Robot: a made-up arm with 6 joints. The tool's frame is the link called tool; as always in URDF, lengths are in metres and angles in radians.
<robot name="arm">
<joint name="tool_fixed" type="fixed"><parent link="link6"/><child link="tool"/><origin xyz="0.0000 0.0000 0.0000" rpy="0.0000 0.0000 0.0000"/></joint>
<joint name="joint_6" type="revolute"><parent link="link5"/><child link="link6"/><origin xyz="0.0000 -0.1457 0.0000" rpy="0.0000 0.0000 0.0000"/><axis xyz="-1 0 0"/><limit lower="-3.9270" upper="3.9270"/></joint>
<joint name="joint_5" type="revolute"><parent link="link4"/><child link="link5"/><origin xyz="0.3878 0.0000 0.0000" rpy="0.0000 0.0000 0.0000"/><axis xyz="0 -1 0"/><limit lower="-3.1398" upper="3.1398"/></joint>
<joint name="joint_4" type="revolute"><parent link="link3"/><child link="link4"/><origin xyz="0.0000 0.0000 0.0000" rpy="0.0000 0.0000 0.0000"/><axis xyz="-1 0 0"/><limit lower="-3.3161" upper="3.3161"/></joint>
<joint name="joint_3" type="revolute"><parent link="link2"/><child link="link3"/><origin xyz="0.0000 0.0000 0.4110" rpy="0.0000 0.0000 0.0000"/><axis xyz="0 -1 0"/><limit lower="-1.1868" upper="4.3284"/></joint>
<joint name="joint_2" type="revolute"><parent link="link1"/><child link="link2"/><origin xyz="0.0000 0.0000 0.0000" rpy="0.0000 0.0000 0.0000"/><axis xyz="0 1 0"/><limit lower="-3.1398" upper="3.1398"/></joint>
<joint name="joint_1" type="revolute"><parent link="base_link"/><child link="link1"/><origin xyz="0.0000 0.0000 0.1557" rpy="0.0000 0.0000 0.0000"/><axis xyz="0 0 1"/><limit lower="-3.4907" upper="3.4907"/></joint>
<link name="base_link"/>
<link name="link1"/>
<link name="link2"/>
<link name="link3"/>
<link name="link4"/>
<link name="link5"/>
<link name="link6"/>
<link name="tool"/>
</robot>
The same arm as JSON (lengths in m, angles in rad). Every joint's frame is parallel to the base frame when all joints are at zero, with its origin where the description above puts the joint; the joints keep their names.
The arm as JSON. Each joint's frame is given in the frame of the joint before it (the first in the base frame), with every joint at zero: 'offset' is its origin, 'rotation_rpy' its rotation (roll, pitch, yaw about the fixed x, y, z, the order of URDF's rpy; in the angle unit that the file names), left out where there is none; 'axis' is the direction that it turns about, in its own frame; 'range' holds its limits. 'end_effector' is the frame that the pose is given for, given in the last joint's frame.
{"length_unit": "m", "angle_unit": "rad", "chain": [{"id": "joint_1", "offset": [0.0, 0.0, 0.1557], "axis": "+z", "range": [-3.4907, 3.4907]}, {"id": "joint_2", "offset": [0.0, 0.0, 0.0], "axis": "+y", "range": [-3.1398, 3.1398]}, {"id": "joint_3", "offset": [0.0, 0.0, 0.411], "axis": "-y", "range": [-1.1868, 4.3284]}, {"id": "joint_4", "offset": [0.0, 0.0, 0.0], "axis": "-x", "range": [-3.3161, 3.3161]}, {"id": "joint_5", "offset": [0.3878, 0.0, 0.0], "axis": "-y", "range": [-3.1398, 3.1398]}, {"id": "joint_6", "offset": [0.0, -0.1457, 0.0], "axis": "-x", "range": [-3.927, 3.927]}], "end_effector": {"offset": [0.0, 0.0, 0.0]}}
